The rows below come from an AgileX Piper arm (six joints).
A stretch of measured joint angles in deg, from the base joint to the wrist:
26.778 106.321 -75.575 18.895 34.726 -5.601
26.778 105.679 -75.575 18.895 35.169 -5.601
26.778 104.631 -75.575 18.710 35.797 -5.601
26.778 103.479 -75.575 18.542 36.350 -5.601
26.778 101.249 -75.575 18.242 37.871 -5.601
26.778 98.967 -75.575 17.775 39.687 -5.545
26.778 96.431 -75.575 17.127 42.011 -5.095
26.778 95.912 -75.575 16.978 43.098 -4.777
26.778 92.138 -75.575 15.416 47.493 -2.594
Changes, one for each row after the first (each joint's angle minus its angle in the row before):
0.000 -0.642 0.000 0.000 0.443 0.000
0.000 -1.048 0.000 -0.185 0.628 0.000
0.000 -1.152 0.000 -0.168 0.553 0.000
0.000 -2.230 0.000 -0.300 1.521 0.000
0.000 -2.282 0.000 -0.467 1.816 0.056
0.000 -2.536 0.000 -0.648 2.324 0.450
0.000 -0.519 0.000 -0.149 1.087 0.318
0.000 -3.774 0.000 -1.562 4.395 2.183

